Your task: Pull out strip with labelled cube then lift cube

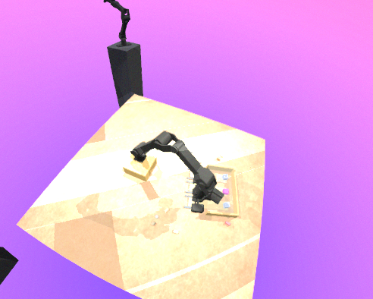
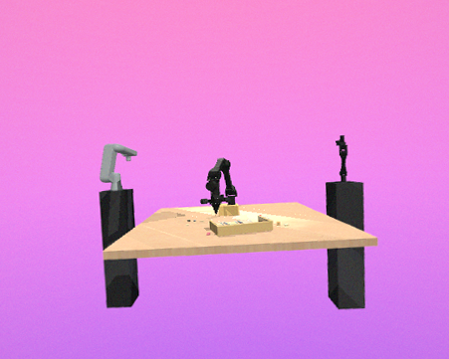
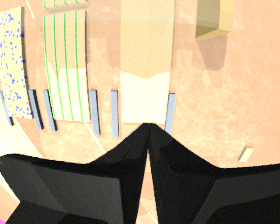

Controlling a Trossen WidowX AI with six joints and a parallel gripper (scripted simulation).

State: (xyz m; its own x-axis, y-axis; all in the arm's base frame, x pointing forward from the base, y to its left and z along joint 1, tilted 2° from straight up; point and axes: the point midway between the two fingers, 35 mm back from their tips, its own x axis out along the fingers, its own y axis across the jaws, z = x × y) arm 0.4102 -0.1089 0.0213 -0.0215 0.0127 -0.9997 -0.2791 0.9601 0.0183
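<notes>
Now: gripper tip 90 mm short of the pale band, 30 mm to the right of it and 70 mm above it.
</notes>
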